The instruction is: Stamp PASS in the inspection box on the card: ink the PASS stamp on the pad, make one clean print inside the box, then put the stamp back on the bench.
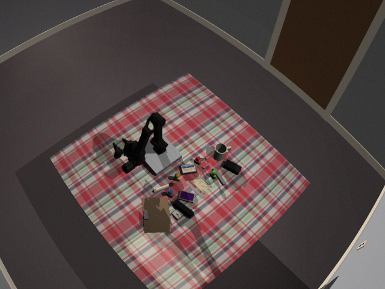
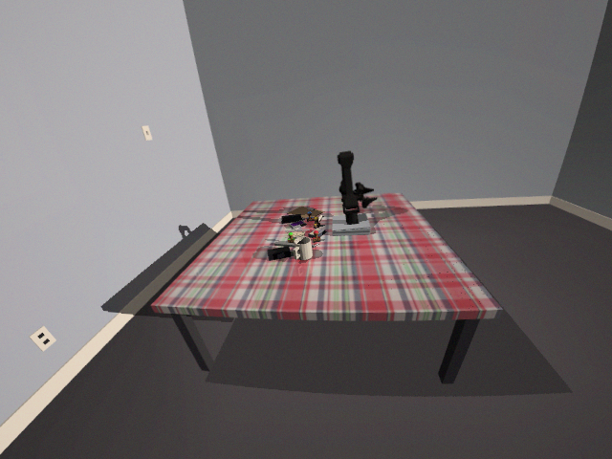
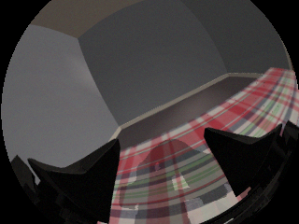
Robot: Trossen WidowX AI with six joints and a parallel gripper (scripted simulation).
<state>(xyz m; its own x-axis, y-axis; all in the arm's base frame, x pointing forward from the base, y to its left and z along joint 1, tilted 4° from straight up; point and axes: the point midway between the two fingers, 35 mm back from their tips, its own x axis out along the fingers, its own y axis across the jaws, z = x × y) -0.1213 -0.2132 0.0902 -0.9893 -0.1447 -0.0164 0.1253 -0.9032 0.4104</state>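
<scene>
Right now the blue-knobbed stamp is 43 cm ahead of my gripper tip, 12 cm below it and 9 cm to the left of it. The rest, counted from my gripper tip: blue-and-white pad 35 cm ahead, 29 cm to the left, 13 cm below; white marker 37 cm ahead, 13 cm below, 11 cm to the left; yellow-knobbed stamp 37 cm ahead, 19 cm to the left, 12 cm below.
</scene>
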